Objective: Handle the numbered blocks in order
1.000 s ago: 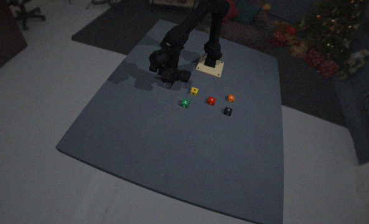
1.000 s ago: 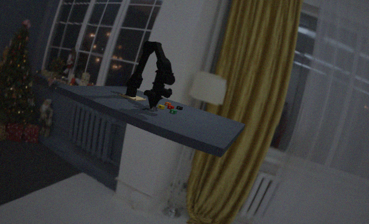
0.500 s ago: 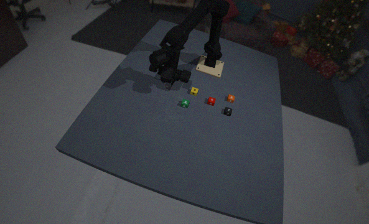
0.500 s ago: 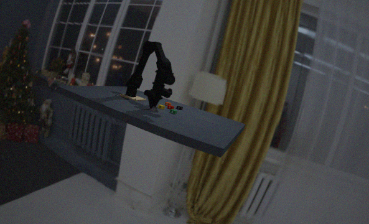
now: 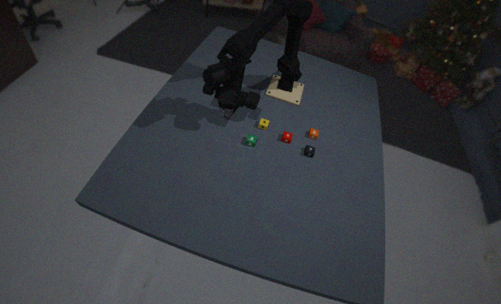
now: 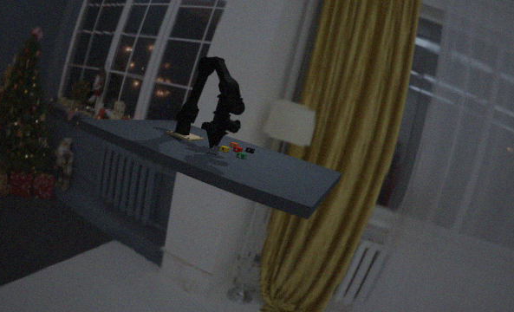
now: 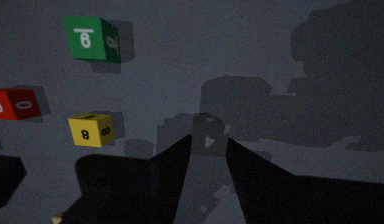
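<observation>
Now: gripper tip 320 mm to the right of the orange block, 20 mm past it and 10 mm above it. From my gripper tip the other things lie so: green block (110 mm to the left, 90 mm ahead, 10 mm below); grey block (10 mm ahead); yellow block (130 mm to the left, 10 mm below).
</observation>
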